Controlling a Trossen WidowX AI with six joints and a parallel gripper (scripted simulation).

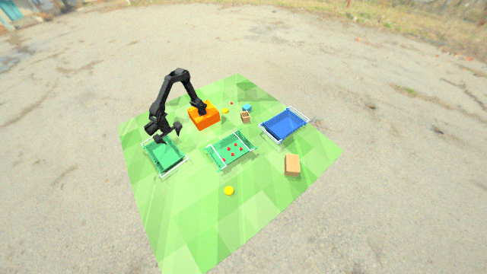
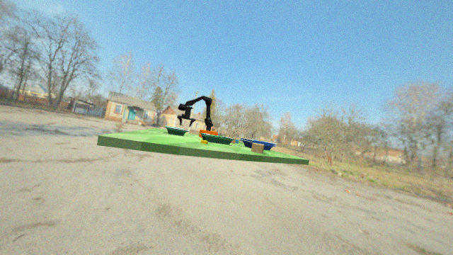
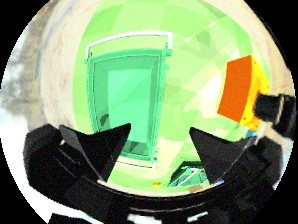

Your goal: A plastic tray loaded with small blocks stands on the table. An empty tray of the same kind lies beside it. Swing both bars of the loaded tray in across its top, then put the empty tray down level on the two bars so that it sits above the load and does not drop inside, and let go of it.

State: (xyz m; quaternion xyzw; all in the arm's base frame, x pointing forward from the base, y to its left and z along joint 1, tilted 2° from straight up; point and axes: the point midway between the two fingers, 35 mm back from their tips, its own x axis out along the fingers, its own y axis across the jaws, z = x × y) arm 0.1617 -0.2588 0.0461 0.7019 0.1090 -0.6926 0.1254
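Right now my gripper tip is 80 mm to the left of the green tray, 50 mm above it and 30 mm short of it. From my gripper tip the other things lie so: small box 550 mm to the left, 80 mm below, 30 mm behind; cyan cube 610 mm to the left, 120 mm behind, 70 mm below.
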